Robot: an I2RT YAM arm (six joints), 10 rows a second.
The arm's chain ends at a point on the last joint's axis. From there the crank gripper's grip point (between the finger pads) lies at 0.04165 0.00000 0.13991 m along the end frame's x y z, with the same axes.
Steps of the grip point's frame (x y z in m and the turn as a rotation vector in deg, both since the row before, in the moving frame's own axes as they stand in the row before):
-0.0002 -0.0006 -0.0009 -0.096 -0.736 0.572
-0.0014 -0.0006 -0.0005 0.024 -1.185 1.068
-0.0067 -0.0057 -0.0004 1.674 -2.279 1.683
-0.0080 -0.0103 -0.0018 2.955 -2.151 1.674
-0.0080 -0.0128 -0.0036 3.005 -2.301 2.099
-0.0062 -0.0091 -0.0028 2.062 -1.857 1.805
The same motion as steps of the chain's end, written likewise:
0.0016 -0.0012 -0.0014 -0.096 -0.736 0.572
0.0015 -0.0013 -0.0013 0.024 -1.185 1.068
-0.0011 -0.0027 -0.0019 1.674 -2.279 1.683
-0.0028 -0.0042 -0.0031 2.955 -2.151 1.674
-0.0025 -0.0068 -0.0050 3.005 -2.301 2.099
-0.0017 -0.0053 -0.0040 2.062 -1.857 1.805

